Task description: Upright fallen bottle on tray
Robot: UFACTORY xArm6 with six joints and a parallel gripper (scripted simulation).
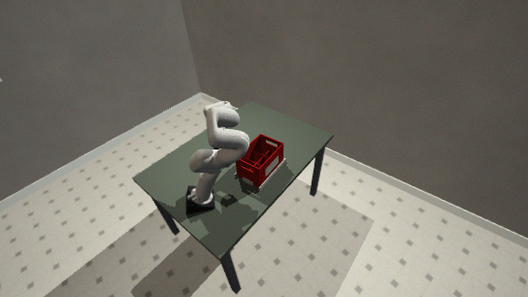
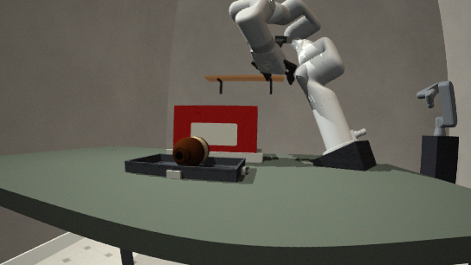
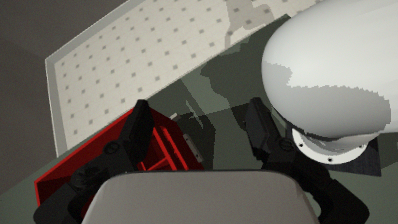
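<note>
Right now my hand is 21 cm short of the brown bottle, 28 cm to the right of it and 24 cm above it. From my hand the other things lie so: dark tray 21 cm ahead, 29 cm to the left, 27 cm below; then crate 21 cm ahead, 1 cm to the right, 20 cm below.
</note>
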